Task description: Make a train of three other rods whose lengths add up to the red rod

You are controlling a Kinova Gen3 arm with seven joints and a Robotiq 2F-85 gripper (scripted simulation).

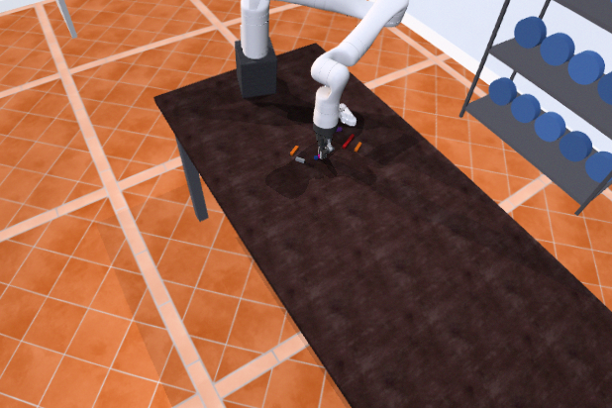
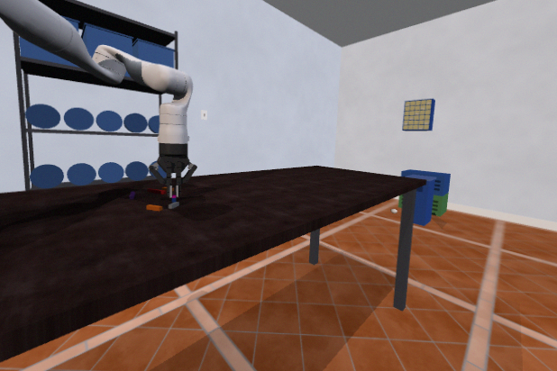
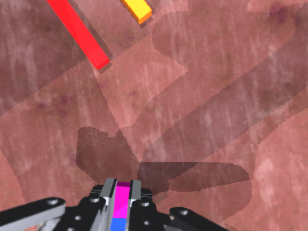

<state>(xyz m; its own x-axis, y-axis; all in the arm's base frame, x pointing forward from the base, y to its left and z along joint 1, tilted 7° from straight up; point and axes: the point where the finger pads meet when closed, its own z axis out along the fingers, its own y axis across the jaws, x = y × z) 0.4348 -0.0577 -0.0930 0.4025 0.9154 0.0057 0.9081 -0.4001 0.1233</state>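
My gripper is now 20 mm above the magenta rod. The rest, counted from my hand: red rod: 120 mm to the left, 20 mm below; grey rod: 70 mm to the right, 30 mm behind, 20 mm below; blue rod: 20 mm to the right, 20 mm below, 10 mm behind.
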